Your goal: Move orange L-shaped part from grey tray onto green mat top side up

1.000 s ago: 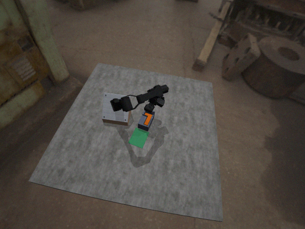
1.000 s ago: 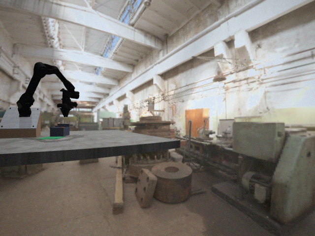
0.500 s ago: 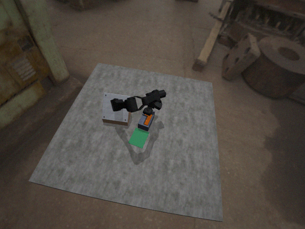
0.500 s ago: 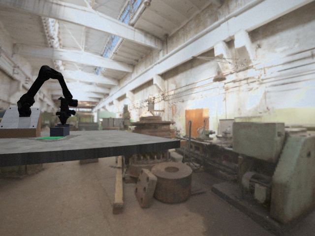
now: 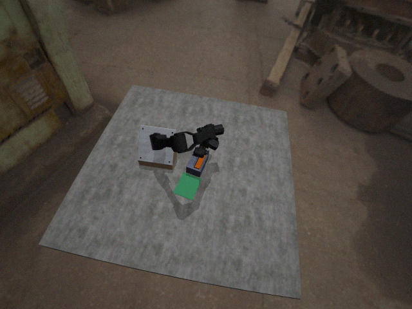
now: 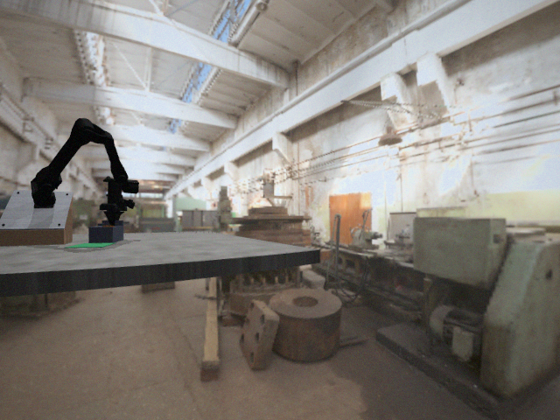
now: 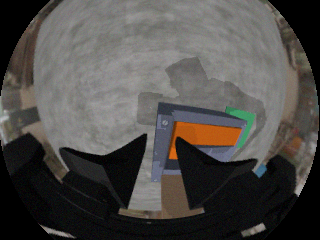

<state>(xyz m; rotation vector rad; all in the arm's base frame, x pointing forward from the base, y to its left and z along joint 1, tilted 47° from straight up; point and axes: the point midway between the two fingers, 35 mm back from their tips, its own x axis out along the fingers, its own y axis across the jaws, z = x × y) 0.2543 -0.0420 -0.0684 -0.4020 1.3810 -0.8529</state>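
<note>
The orange L-shaped part lies 5 cm to the right of my gripper tip, 2 cm behind it and 1 cm below it. Also, from my gripper tip: tray: 7 cm below, 6 cm to the right, 3 cm behind; then green mat: 21 cm to the right, 8 cm below, 7 cm behind.
</note>
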